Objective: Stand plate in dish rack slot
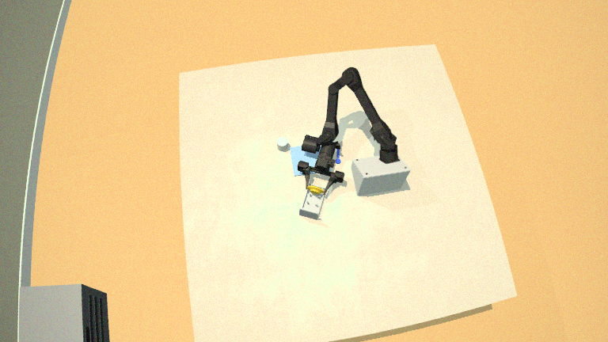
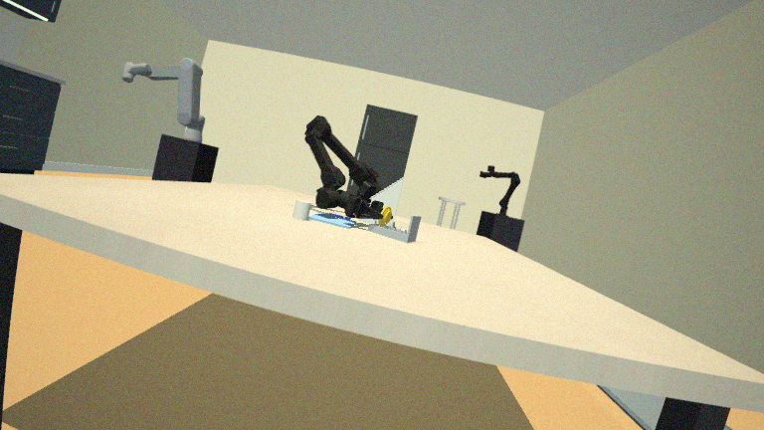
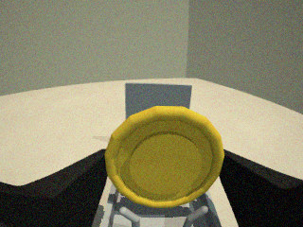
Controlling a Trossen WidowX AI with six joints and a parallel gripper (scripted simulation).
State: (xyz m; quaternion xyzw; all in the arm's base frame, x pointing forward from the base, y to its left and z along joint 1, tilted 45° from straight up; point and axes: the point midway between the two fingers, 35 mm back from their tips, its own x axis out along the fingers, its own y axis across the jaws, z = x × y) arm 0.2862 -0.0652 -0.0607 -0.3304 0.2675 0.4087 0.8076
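Now: the yellow plate 10 mm to the right of my gripper tip. The rest, counted from my gripper tip: grey dish rack 30 mm below, 20 mm to the left, 10 mm ahead; white cup 250 mm to the right, 60 mm ahead, 30 mm below; blue spoon 140 mm to the right, 140 mm behind, 50 mm below.
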